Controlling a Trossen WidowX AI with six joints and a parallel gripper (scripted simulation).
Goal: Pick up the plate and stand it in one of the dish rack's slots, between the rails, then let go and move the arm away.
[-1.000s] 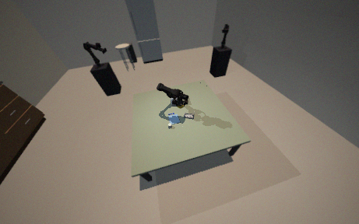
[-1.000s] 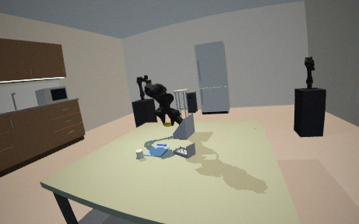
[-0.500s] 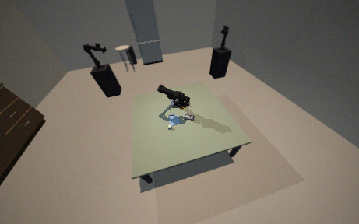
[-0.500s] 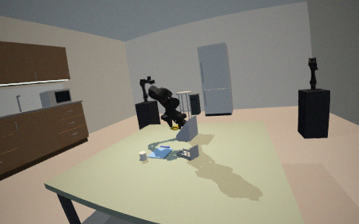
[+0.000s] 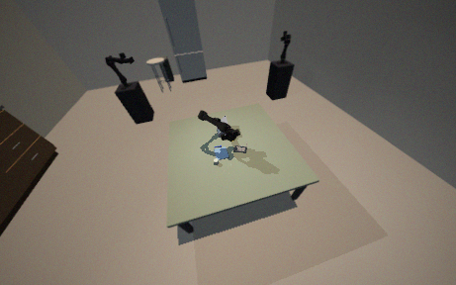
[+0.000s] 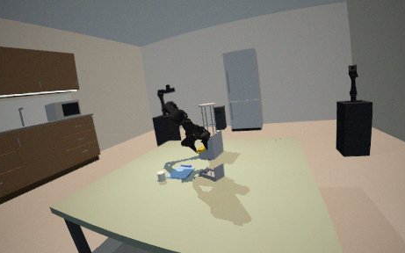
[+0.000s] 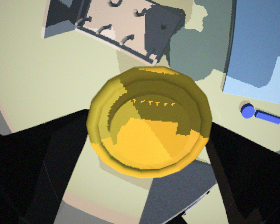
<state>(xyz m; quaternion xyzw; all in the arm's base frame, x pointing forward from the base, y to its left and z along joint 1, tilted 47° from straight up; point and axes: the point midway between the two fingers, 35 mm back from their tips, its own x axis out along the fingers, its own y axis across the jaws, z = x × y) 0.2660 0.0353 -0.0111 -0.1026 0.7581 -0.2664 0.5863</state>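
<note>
The grey dish rack is 11 cm below my gripper tip, 6 cm to the left of it and 6 cm ahead of it. The rest, counted from my gripper tip: white cup 21 cm to the right, 15 cm ahead, 11 cm below.
</note>
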